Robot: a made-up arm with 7 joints. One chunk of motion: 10 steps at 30 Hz.
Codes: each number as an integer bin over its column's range. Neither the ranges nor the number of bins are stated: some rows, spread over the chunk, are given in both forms.
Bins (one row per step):
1: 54 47 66 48 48 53
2: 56 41 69 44 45 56
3: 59 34 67 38 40 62
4: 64 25 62 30 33 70
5: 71 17 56 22 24 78
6: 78 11 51 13 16 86
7: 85 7 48 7 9 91
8: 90 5 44 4 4 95
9: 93 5 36 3 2 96
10: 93 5 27 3 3 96
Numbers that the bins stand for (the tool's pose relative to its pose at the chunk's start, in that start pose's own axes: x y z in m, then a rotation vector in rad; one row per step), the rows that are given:
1: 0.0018 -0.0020 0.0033 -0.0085 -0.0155 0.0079
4: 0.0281 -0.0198 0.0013 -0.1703 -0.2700 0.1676
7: 0.0832 -0.0343 -0.0058 -0.3771 -0.6773 0.3648
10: 0.1042 -0.0360 -0.0164 -0.4130 -0.7791 0.4118
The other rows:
2: 0.0071 -0.0069 0.0048 -0.0444 -0.0664 0.0361
3: 0.0149 -0.0125 0.0038 -0.0984 -0.1512 0.0924
5: 0.0465 -0.0263 -0.0017 -0.2422 -0.4227 0.2427
6: 0.0648 -0.0311 -0.0042 -0.3231 -0.5585 0.3179
8: 0.0964 -0.0360 -0.0078 -0.4040 -0.7621 0.4024
9: 0.1042 -0.0360 -0.0118 -0.4130 -0.7961 0.4118

